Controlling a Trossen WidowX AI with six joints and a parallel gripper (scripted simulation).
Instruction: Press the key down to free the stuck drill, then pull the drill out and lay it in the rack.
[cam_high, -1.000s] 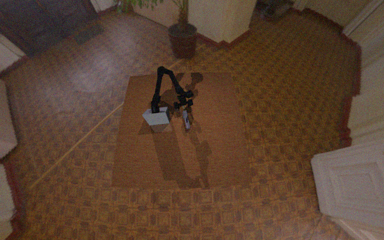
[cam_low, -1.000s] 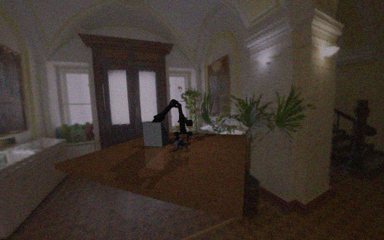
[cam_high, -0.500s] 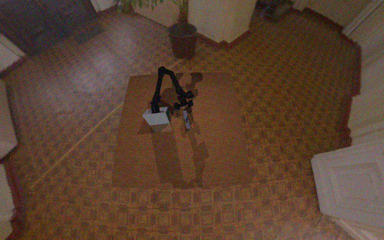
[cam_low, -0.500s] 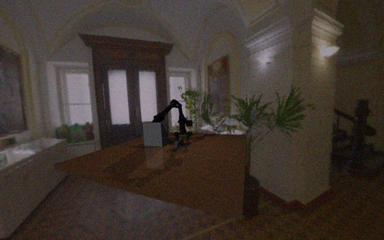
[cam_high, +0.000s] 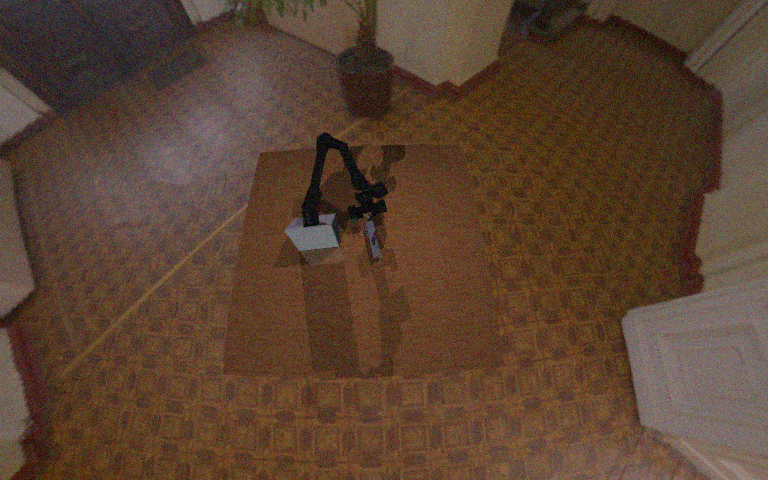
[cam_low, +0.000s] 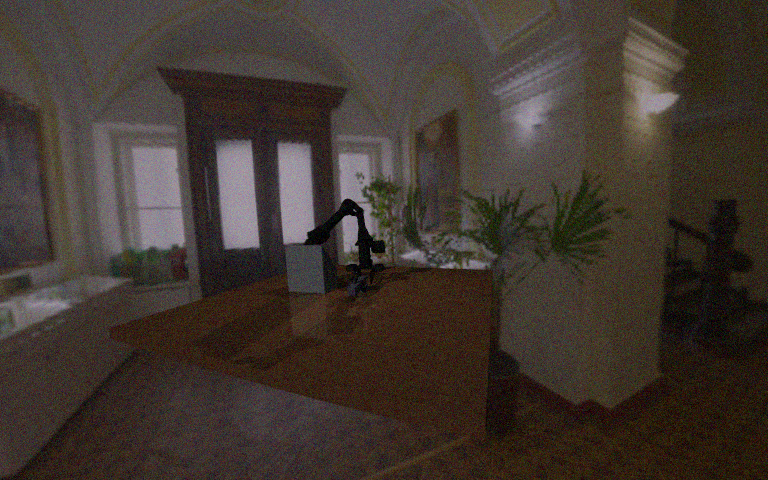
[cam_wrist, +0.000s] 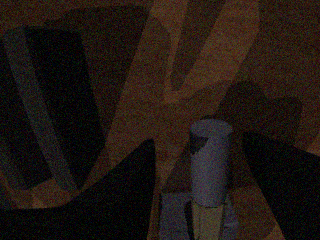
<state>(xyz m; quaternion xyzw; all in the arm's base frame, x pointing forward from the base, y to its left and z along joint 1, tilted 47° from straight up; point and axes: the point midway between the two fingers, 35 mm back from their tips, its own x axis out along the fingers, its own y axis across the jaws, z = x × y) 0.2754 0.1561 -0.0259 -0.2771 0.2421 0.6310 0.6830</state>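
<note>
Now: gripper tip 80 mm past the grey rack and 30 mm to the right of it. Round my gripper tip: sleeve fixture: 140 mm to the right, 20 mm above.
</note>
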